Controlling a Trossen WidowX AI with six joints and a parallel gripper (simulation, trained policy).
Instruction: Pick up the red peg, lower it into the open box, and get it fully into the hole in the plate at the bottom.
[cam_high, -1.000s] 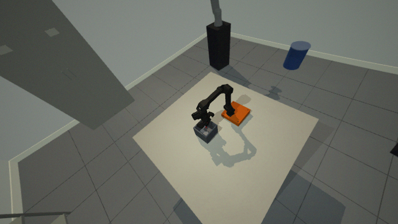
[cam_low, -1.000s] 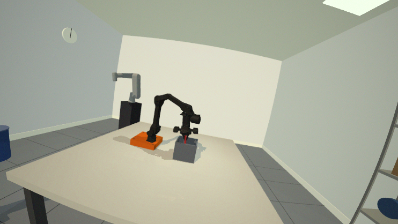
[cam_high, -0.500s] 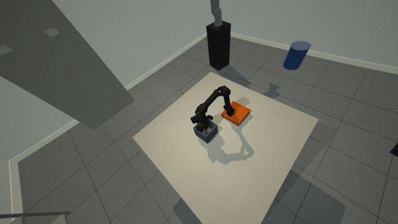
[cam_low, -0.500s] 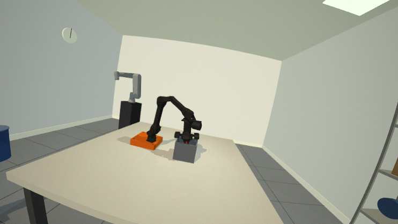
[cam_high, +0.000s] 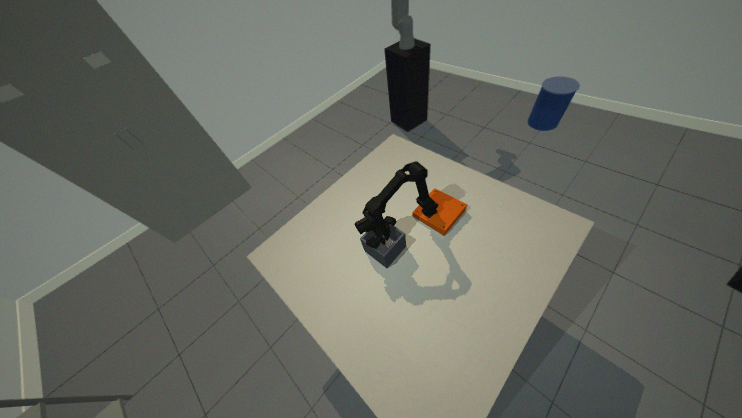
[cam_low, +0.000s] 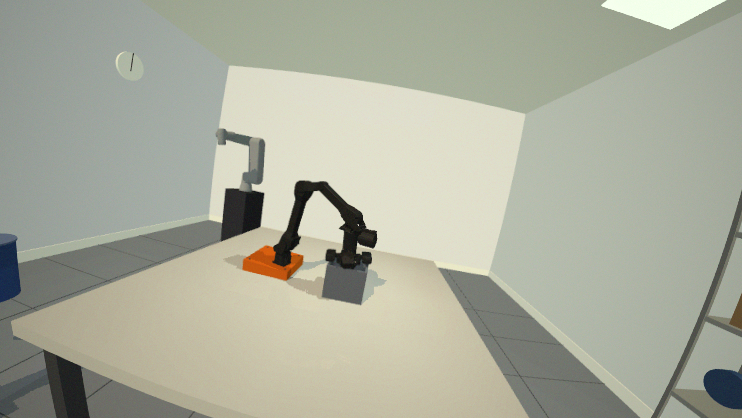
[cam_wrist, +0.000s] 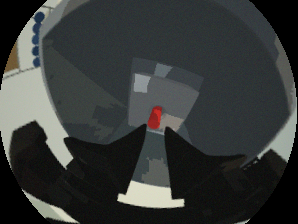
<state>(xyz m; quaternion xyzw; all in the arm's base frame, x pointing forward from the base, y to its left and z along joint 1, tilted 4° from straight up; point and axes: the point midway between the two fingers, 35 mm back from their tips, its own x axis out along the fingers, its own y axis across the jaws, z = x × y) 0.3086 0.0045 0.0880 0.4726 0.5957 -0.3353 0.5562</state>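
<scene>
My gripper tip is now 30 mm above the red peg and 10 mm to the left of it. From my gripper tip the other things lie so: plate (40 mm below, 10 mm to the right).
</scene>
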